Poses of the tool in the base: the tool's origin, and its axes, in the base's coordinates. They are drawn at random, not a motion.
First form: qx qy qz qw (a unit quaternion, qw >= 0); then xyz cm.
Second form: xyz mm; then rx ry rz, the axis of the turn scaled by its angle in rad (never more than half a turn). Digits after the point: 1 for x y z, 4 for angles.
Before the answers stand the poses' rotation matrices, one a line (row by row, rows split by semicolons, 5 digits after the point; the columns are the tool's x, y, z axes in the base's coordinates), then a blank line. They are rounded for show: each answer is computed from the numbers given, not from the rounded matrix.
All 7 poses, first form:
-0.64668 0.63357 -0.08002 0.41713 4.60 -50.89 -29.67
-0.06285 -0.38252 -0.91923 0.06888 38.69 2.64 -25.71
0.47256 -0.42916 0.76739 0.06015 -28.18 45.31 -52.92
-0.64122 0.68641 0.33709 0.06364 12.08 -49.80 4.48
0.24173 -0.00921 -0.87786 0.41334 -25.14 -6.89 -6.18
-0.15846 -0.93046 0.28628 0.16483 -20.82 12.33 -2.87
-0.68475 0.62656 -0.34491 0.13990 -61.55 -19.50 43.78
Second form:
0.18438 -0.75267 0.63205; -0.88619 0.15081 0.43810; -0.42506 -0.64089 -0.63920
-0.98261 0.17472 0.06285; -0.07855 -0.69787 0.71191; 0.16824 0.69459 0.69946
-0.54614 -0.49793 0.67365; -0.31329 -0.62441 -0.71552; 0.77691 -0.60182 0.18501
-0.16957 -0.92318 -0.34493; -0.83737 -0.04958 0.54438; -0.51966 0.38115 -0.76464
-0.54144 0.72125 -0.43202; -0.73016 -0.65813 -0.18366; -0.41679 0.21600 0.88296
-0.89544 0.20051 -0.39747; 0.38926 0.78587 -0.48051; 0.21601 -0.58499 -0.78175
-0.02309 -0.76157 0.64767; -0.95458 -0.17570 -0.24062; 0.29704 -0.62381 -0.72293

46.0 -508.9 -296.7 -1.6230 1.5901 -0.2008
386.9 26.4 -257.1 -0.1892 -1.1517 -2.7677
-281.8 453.1 -529.2 1.4303 -1.2989 2.3227
120.8 -498.0 44.8 -1.9367 2.0732 1.0181
-251.4 -68.9 -61.8 0.6078 -0.0232 -2.2071
-208.2 123.3 -28.7 -0.4515 -2.6513 0.8157
-615.5 -195.0 437.8 -1.9784 1.8103 -0.9965

